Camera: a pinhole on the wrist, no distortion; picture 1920 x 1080 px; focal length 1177.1 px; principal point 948.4 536.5 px. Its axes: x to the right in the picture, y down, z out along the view. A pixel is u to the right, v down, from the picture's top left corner.
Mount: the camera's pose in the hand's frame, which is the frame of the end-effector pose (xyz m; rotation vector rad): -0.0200 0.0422 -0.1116 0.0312 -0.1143 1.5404
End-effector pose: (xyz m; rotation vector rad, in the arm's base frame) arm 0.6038 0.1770 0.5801 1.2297 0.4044 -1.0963
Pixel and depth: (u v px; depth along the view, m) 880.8 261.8 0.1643
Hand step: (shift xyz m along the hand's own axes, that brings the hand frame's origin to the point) 0.0091 0.0165 0.0529
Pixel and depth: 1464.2 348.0 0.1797
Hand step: 0.0010 0.1031 0.0759
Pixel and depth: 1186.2 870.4 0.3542
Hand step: -0.1377 0.0839 0.2421
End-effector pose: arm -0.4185 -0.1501 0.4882 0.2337 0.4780 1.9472
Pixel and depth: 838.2 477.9 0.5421
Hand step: -0.0239 -0.0591 0.4240
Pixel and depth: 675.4 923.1 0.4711
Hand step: -0.2029 -0.1051 0.3386
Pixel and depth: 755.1 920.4 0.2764
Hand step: -0.1262 -0.0256 0.1543
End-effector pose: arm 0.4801 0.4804 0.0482 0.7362 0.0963 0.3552
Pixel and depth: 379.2 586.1 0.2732
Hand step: -0.0498 -0.1141 0.1471
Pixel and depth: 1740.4 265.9 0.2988
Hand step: 0.0376 0.2126 0.2078
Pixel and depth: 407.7 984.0 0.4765
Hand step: -0.2325 -0.2139 0.3323
